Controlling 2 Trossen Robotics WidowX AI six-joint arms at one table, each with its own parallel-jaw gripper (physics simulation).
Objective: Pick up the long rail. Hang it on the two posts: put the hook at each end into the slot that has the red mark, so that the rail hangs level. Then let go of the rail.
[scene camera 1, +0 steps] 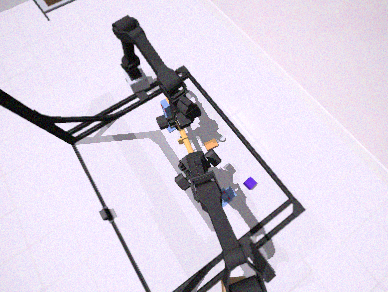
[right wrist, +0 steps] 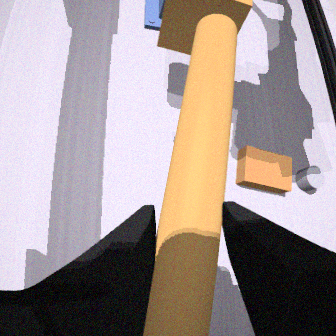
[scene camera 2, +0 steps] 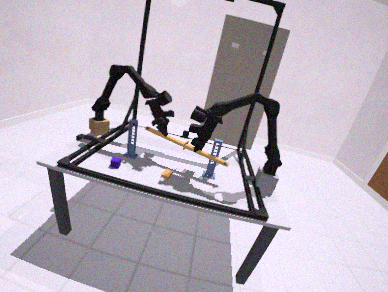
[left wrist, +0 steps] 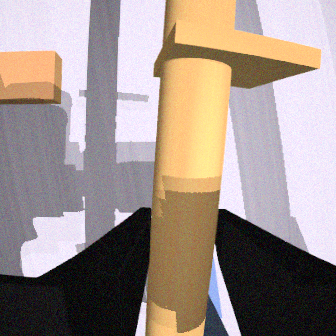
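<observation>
Left wrist view: my left gripper (left wrist: 182,218), gripping a long orange rail (left wrist: 201,56). Orange block (left wrist: 37,73), resting on the table. Right wrist view: my right gripper (right wrist: 188,213), gripping the long orange rail (right wrist: 187,238). Orange block again (right wrist: 258,168).
</observation>
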